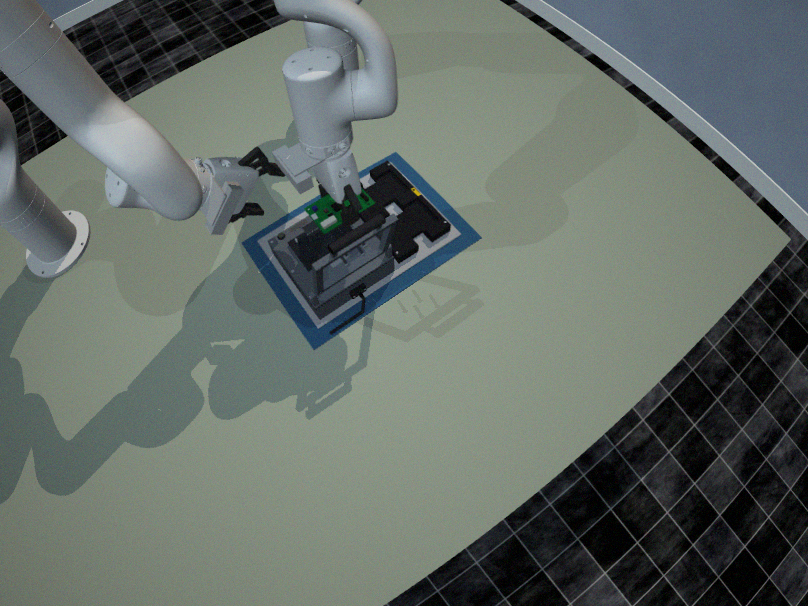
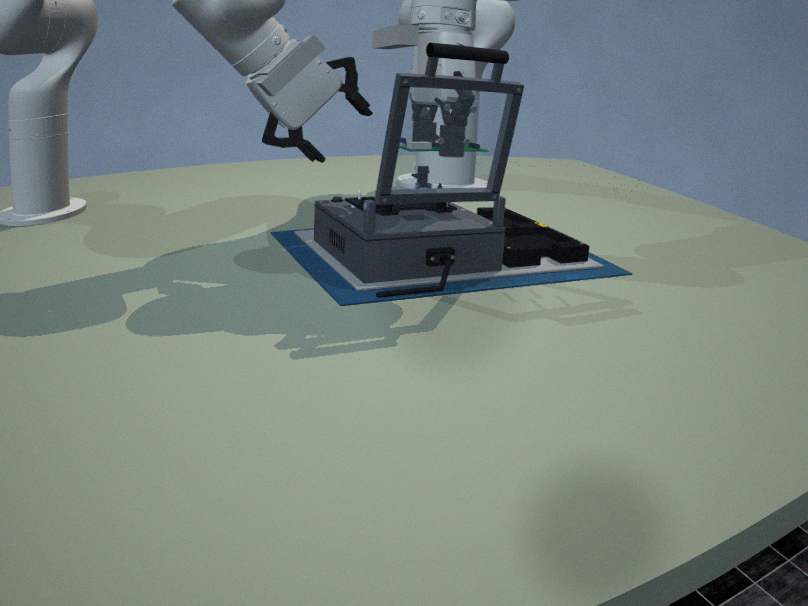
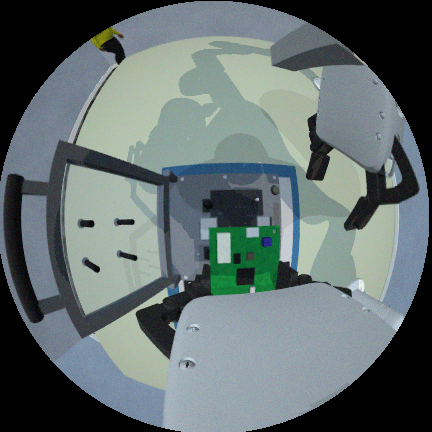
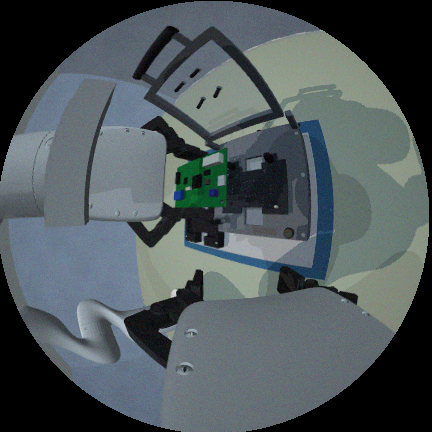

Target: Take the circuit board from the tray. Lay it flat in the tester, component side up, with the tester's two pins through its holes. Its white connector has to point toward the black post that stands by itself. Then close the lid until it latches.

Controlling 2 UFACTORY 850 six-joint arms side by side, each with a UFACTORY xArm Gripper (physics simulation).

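The green circuit board (image 1: 322,213) (image 2: 417,149) (image 3: 227,275) (image 4: 195,201) is held about level, component side up, above the tester (image 2: 398,254) (image 3: 187,192) (image 4: 298,200). My left gripper (image 1: 338,198) (image 2: 438,138) (image 3: 242,275) is shut on it. Its white connector (image 3: 223,247) (image 4: 213,159) lies along the board edge nearest the lid side. The lid (image 2: 391,136) (image 3: 55,220) (image 4: 247,72) stands open. A black post (image 3: 207,204) (image 4: 270,157) and a pale pin (image 3: 257,199) show; the board hides part of the nest. My right gripper (image 1: 270,191) (image 2: 344,135) (image 3: 331,199) (image 4: 242,281) is open and empty, beside the tester.
The black tray (image 1: 427,218) (image 2: 522,254) lies beside the tester on a blue-edged mat (image 1: 466,236) (image 2: 613,269). A cable (image 1: 345,324) (image 2: 411,291) runs from the tester's hinge side. The raised lid's black handle (image 2: 466,53) (image 3: 14,245) stands high beside my left gripper.
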